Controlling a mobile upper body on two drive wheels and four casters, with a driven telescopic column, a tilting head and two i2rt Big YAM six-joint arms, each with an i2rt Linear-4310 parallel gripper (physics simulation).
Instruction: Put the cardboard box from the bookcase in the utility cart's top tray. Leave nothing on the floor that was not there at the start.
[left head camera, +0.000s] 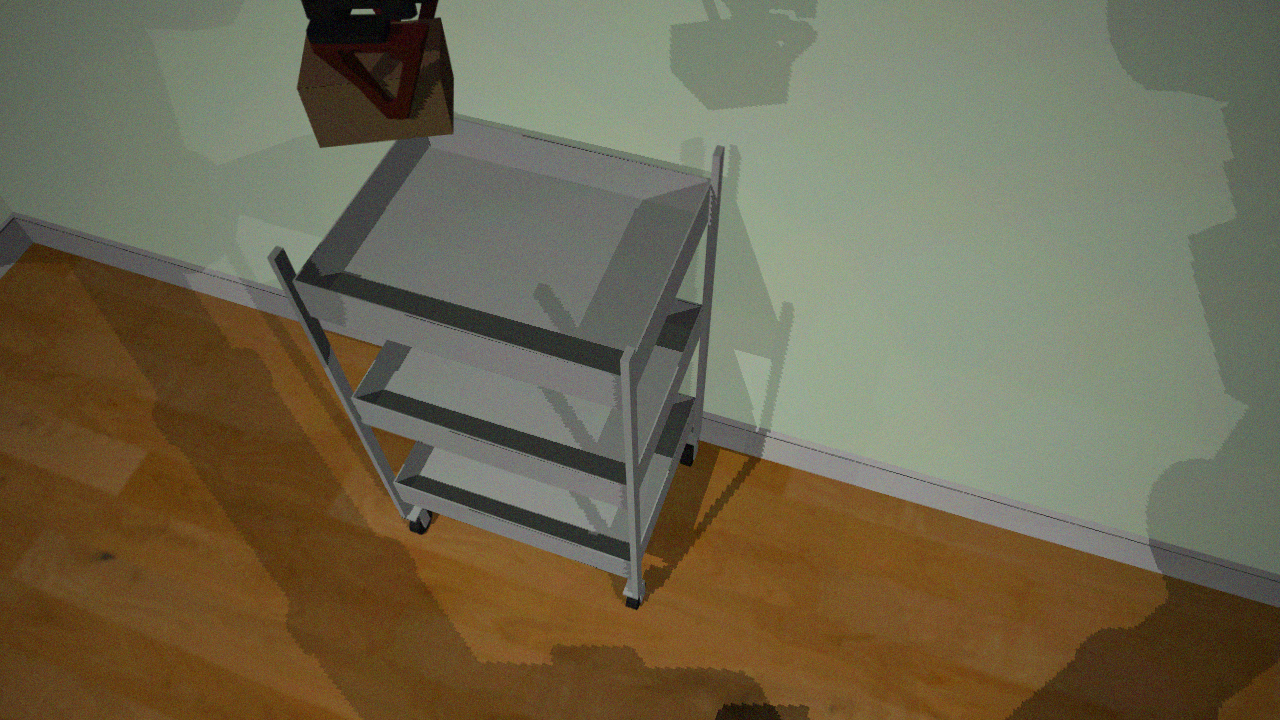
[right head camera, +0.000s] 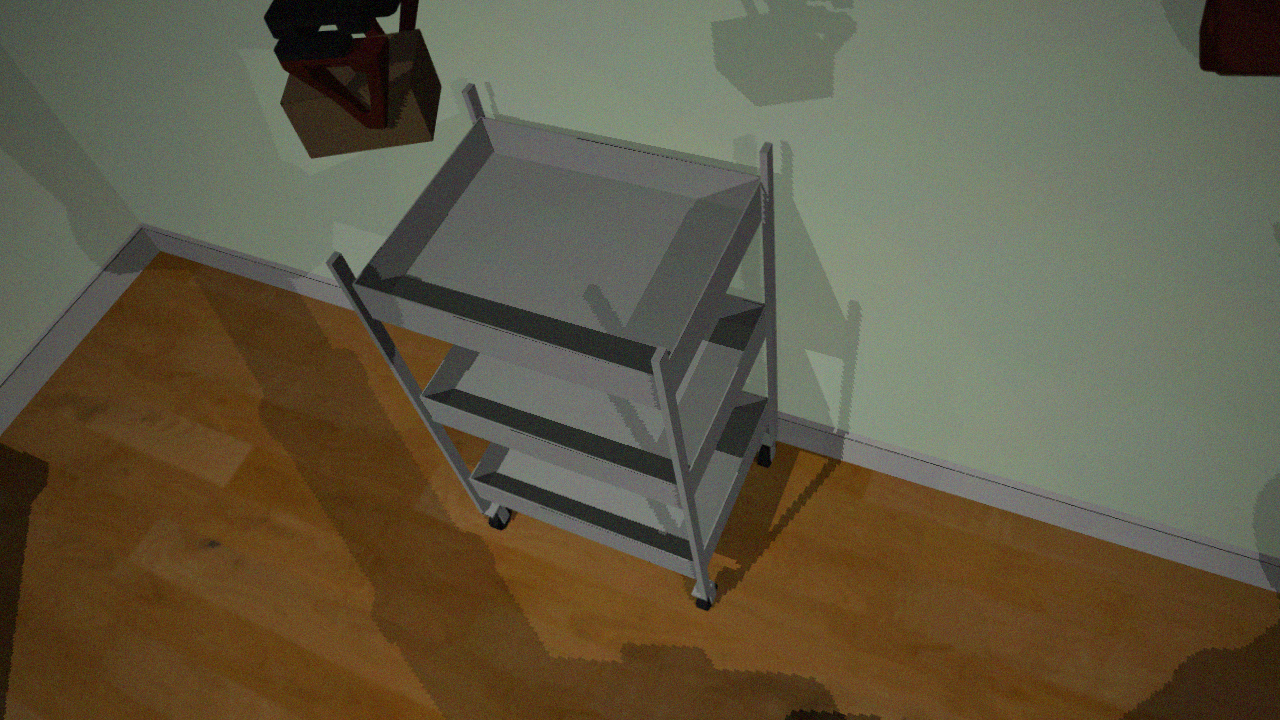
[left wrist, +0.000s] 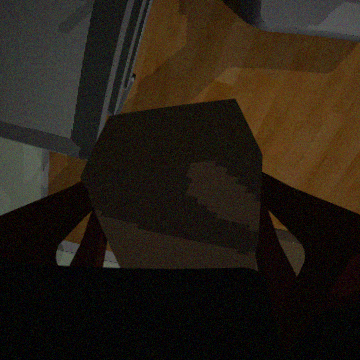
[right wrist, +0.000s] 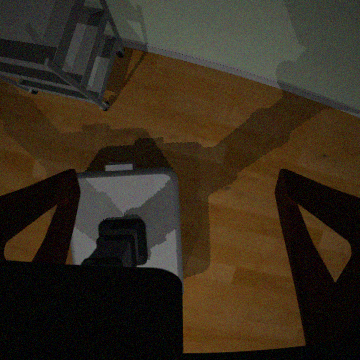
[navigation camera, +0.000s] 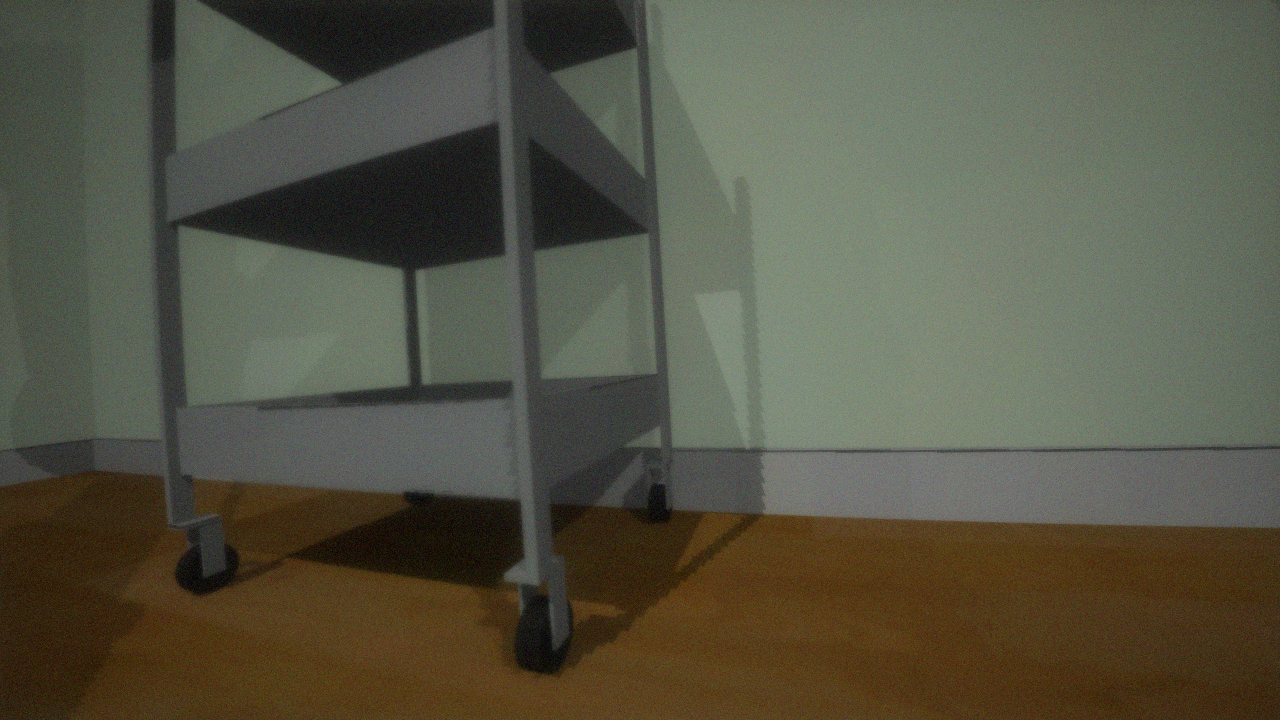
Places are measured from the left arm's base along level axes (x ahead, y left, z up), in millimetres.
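Pixels of known places: left gripper, between the fingertips: (left head camera: 407, 85) (right head camera: 390, 96) (left wrist: 179, 179); right gripper, between the fingertips: (right wrist: 177, 179).
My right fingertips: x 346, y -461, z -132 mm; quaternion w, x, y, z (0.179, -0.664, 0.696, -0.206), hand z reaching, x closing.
Behind a point stands the place of what it marks.
The brown cardboard box (left head camera: 340, 116) {x 541, y 37, z -321 mm} (right head camera: 326, 134) {x 541, y 38, z -326 mm} (left wrist: 175, 150) {x 578, y -27, z -303 mm} is held by my left gripper (left head camera: 393, 111) {x 577, y 0, z -325 mm} (right head camera: 371, 120) {x 577, y 0, z -325 mm} (left wrist: 179, 179) {x 577, y 0, z -325 mm}, which is shut on it, at the upper left of both head views. The box is in the air, left of and near the back left corner of the utility cart's top tray (left head camera: 501, 232) {x 919, y 46, z -844 mm} (right head camera: 554, 232) {x 923, y 50, z -843 mm} (left wrist: 40, 75) {x 891, y 82, z -843 mm}. The grey three-tier utility cart (left head camera: 630, 465) {x 631, y -135, z -955 mm} (right head camera: 677, 447) {x 632, y -139, z -911 mm} (right wrist: 75, 87) {x 631, y -136, z -982 mm} (navigation camera: 519, 268) {x 630, y -139, z -1219 mm} stands by the wall; its top tray holds no object. My right gripper (right wrist: 177, 179) {x 346, y -461, z -132 mm} is open with nothing between its fingers. The bookcase does not show.
A pale green wall (left head camera: 939, 268) {x 904, y -548, z -885 mm} (right head camera: 1029, 268) {x 895, y -576, z -883 mm} (navigation camera: 984, 223) {x 875, y -641, z -1144 mm} with a grey skirting board (left head camera: 984, 510) {x 821, y -766, z -1461 mm} (right head camera: 1029, 510) {x 844, y -694, z -1480 mm} (navigation camera: 984, 488) {x 868, y -618, z -1465 mm} runs behind the cart. A room corner is left of it. The robot's light grey base (right wrist: 160, 200) {x 178, y -406, z -1246 mm} (left wrist: 310, 15) {x 114, y -33, z -1247 mm} shows in the wrist views.
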